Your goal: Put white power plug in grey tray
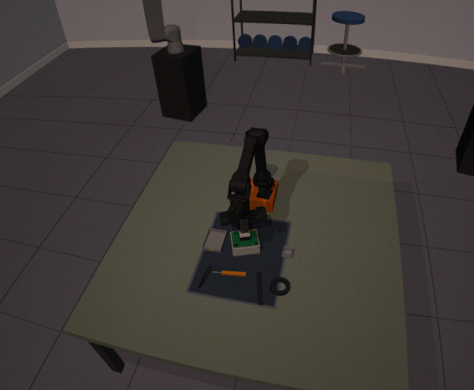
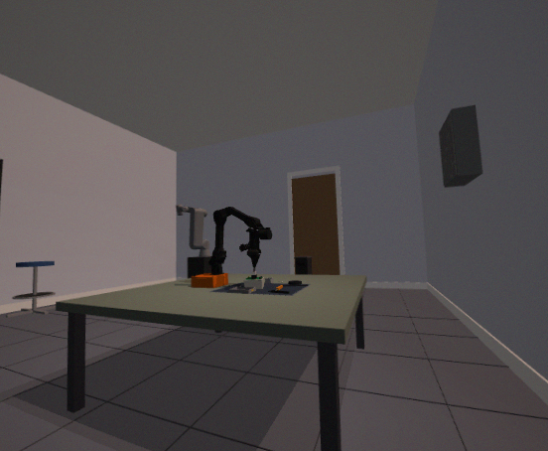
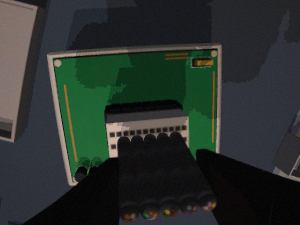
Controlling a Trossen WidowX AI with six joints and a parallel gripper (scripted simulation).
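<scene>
The white power plug is 3 cm below my gripper tip. Round my gripper tip: grey tray 2 cm ahead, 14 cm to the right, 11 cm below; dark mat 5 cm ahead, 1 cm to the left, 12 cm below; black bar 18 cm ahead, 14 cm to the left, 11 cm below.
</scene>
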